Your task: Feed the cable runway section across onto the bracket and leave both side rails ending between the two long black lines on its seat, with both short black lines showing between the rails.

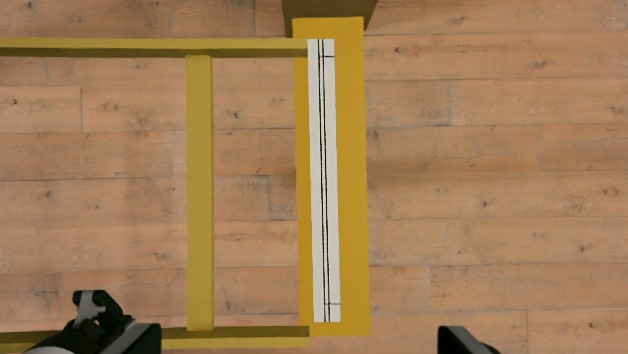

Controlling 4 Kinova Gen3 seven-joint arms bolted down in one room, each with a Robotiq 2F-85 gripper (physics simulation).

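Note:
The cable runway section, a yellow-green ladder frame, comes in from the left with an upper side rail (pixel 150 43), a lower side rail (pixel 240 342) and a cross rung (pixel 200 190). Both rail ends overlap the left part of the yellow bracket seat (pixel 351 200). The upper rail ends at the white strip's (pixel 316 200) left edge, the lower one just left of it, both left of the two long black lines. The upper short line (pixel 329 56) is about level with the upper rail's inner edge; the lower short line (pixel 334 303) is above the lower rail. Arm4's gripper (pixel 300 341) is open.
A black and grey robot part (pixel 95 305) shows at the lower left by the lower rail; which arm it belongs to cannot be told. A dark brown post (pixel 327 9) stands at the bracket's upper end. A wood plank floor (pixel 500 190) lies below.

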